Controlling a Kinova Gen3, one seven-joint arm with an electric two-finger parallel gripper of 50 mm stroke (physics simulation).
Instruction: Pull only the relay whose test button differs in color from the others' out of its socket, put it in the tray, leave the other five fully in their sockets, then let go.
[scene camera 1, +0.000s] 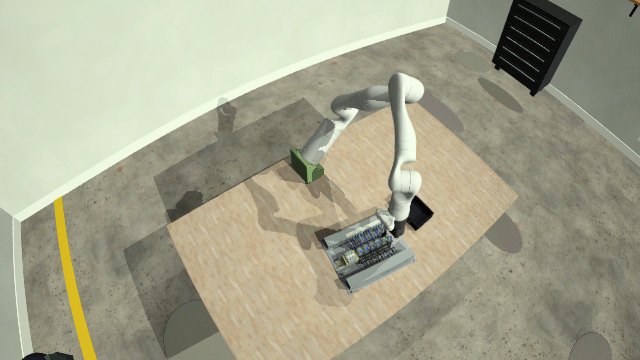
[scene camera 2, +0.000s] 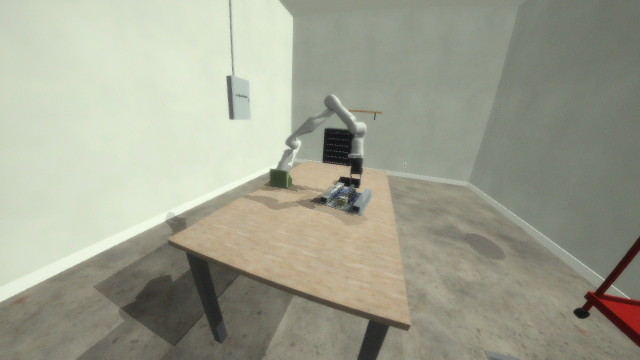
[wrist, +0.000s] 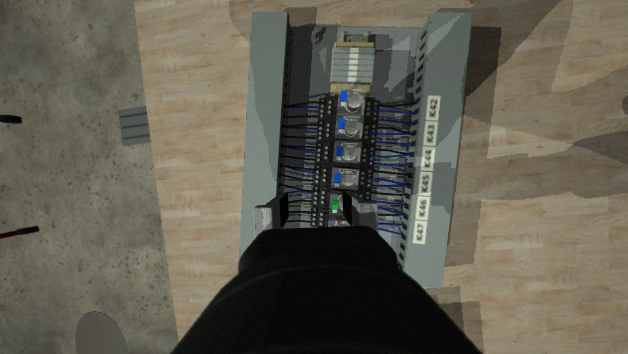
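Seen in the pictures: gripper, fingertip midpoint: (scene camera 1: 387, 241) (scene camera 2: 355, 184) (wrist: 315, 203); arm's base, link origin: (scene camera 1: 309, 158) (scene camera 2: 282, 174).
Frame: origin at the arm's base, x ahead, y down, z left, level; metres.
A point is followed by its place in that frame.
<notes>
The relay with the green test button (wrist: 335, 205) @(x 0.507, y 0.009, z 0.044 m) (scene camera 1: 385, 239) @(x 0.508, y 0.008, z 0.045 m) sits in the socket row beside label K46, partly hidden behind a finger in the wrist view. Relays with blue buttons (wrist: 351, 101) @(x 0.486, y 0.010, z -0.059 m) (wrist: 350, 127) @(x 0.488, y 0.010, z -0.034 m) (wrist: 348, 152) @(x 0.491, y 0.010, z -0.009 m) (wrist: 346, 178) @(x 0.494, y 0.010, z 0.017 m) sit in line above it in that view. Another relay (wrist: 340, 223) @(x 0.502, y 0.010, z 0.063 m), beside K47, is mostly hidden by the gripper body. My gripper (wrist: 315, 203) @(x 0.525, y -0.012, z 0.038 m) (scene camera 2: 355, 182) @(x 0.525, y -0.012, z 0.038 m) is open and empty over the K46 end of the row. In the wrist view its right finger overlaps the green-button relay. The black tray (scene camera 1: 425, 221) @(x 0.529, y 0.059, z 0.271 m) (scene camera 2: 344, 180) @(x 0.400, y 0.071, z 0.308 m) stands behind the panel.
Grey wire ducts (wrist: 265, 100) @(x 0.582, y 0.035, z -0.076 m) (wrist: 447, 125) @(x 0.383, y 0.035, z -0.034 m) run along both sides of the row, with thin wires between. A beige and grey terminal block (wrist: 352, 65) @(x 0.481, y 0.031, z -0.104 m) stands at the far end of the row. The green arm mount (scene camera 1: 307, 167) @(x 0.069, y -0.043, z -0.048 m) (scene camera 2: 280, 178) @(x 0.023, y 0.009, z -0.056 m) is at the table's edge.
</notes>
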